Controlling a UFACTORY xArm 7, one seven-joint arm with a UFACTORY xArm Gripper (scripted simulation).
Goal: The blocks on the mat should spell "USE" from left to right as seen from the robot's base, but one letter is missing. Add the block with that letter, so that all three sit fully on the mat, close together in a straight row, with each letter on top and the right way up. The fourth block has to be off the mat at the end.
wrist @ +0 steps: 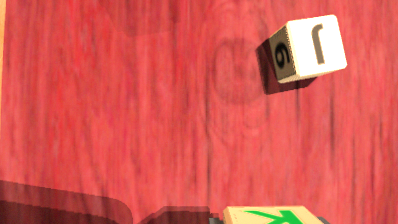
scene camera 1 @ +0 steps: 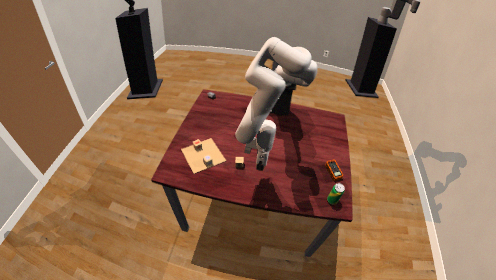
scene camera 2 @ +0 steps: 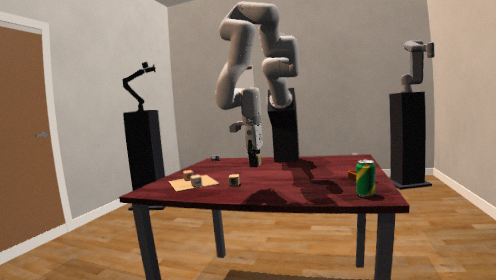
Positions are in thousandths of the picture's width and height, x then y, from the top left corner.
Scene:
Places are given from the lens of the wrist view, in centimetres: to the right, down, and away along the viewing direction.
letter block (wrist: 768, 217): 8, -5, 22

